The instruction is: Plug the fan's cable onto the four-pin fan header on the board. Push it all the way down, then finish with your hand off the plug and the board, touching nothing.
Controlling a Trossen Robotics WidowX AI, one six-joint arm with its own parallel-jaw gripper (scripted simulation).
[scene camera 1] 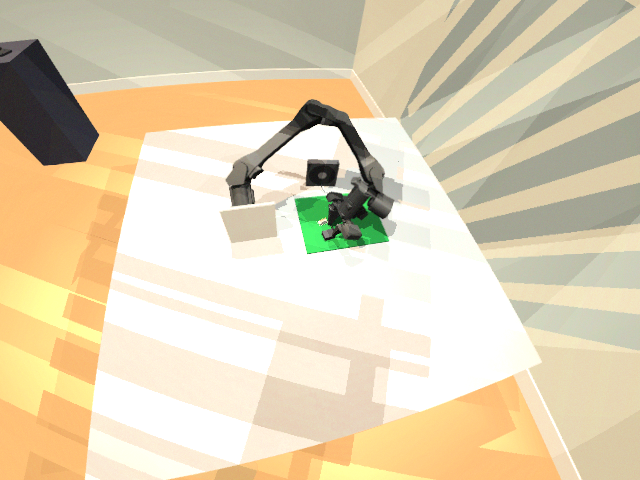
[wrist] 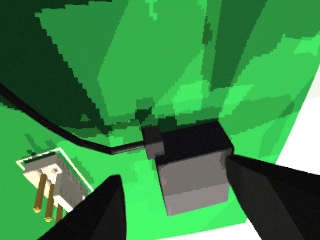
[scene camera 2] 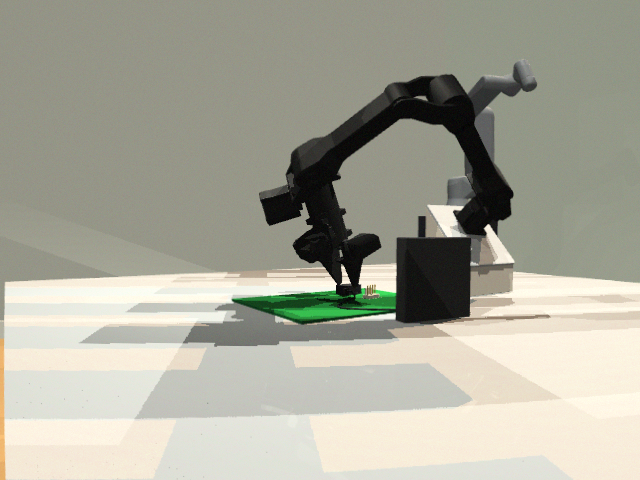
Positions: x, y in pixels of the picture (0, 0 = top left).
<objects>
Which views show the gripper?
Scene camera 1, the wrist view and scene camera 2: all of them.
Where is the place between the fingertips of the gripper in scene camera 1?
330, 230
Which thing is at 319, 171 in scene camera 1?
A fan.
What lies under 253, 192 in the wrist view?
The gripper.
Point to a plug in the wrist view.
191, 163
</objects>
